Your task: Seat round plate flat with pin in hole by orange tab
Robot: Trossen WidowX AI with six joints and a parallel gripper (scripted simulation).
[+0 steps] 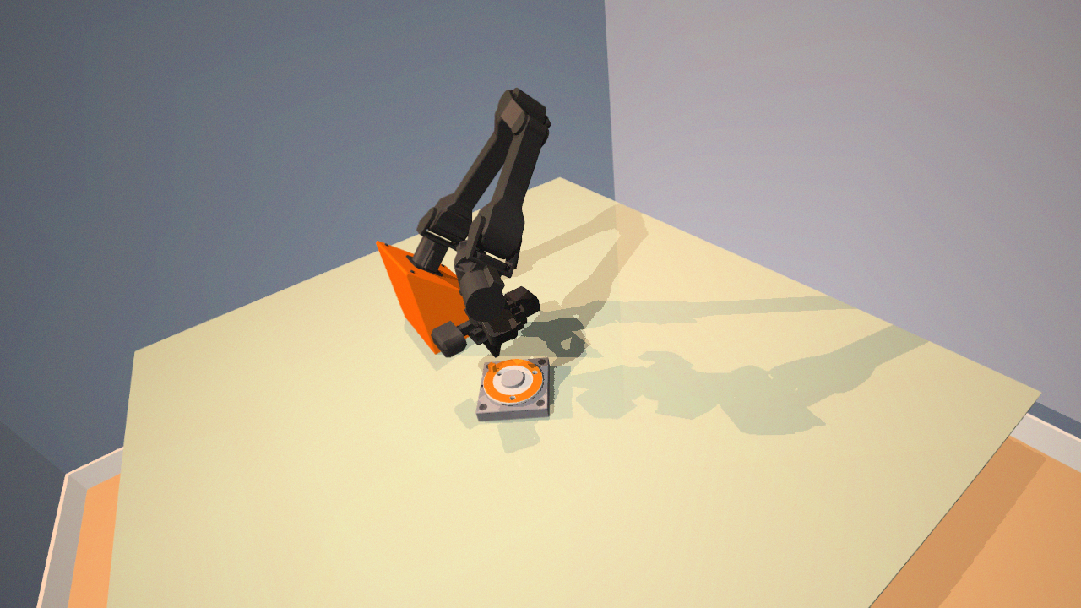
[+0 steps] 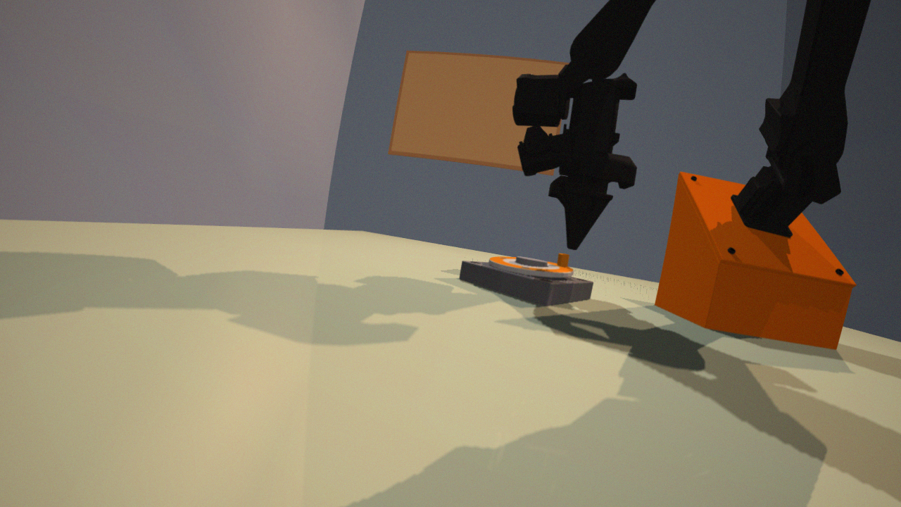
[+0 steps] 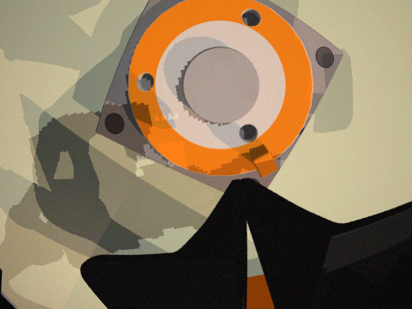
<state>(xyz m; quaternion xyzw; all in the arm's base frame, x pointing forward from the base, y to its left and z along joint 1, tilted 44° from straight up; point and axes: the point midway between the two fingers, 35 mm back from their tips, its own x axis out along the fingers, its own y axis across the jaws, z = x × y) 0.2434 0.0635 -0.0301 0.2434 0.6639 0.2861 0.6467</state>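
Right now my gripper tip is 3 cm short of the round plate and 2 cm above it. The rest, counted from my gripper tip: square grey base: 5 cm ahead, 4 cm below.
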